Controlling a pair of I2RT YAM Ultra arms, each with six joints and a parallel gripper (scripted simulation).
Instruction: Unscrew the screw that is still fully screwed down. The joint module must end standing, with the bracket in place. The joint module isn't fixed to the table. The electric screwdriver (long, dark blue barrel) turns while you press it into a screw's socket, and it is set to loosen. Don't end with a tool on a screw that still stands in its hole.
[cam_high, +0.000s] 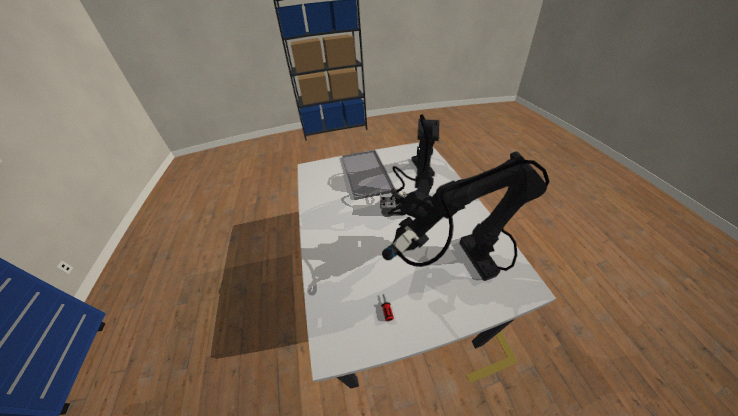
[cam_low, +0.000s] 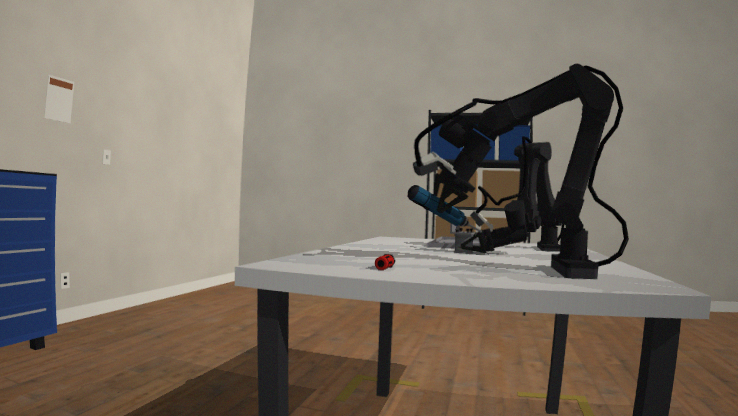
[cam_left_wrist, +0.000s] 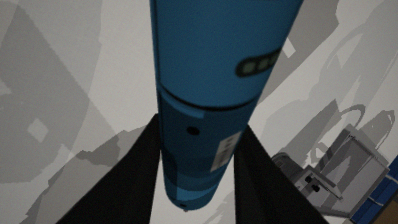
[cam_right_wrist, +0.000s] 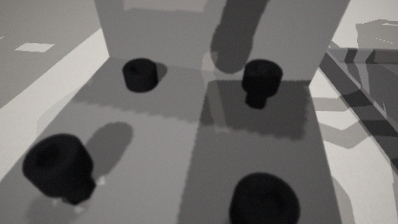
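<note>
The joint module is 1 cm above my right hand. Also, from my right hand: bit: 5 cm behind, 23 cm to the left, 6 cm above; flat grey tray: 4 cm ahead, 34 cm to the right, 2 cm below; grey bracket: 5 cm above.
</note>
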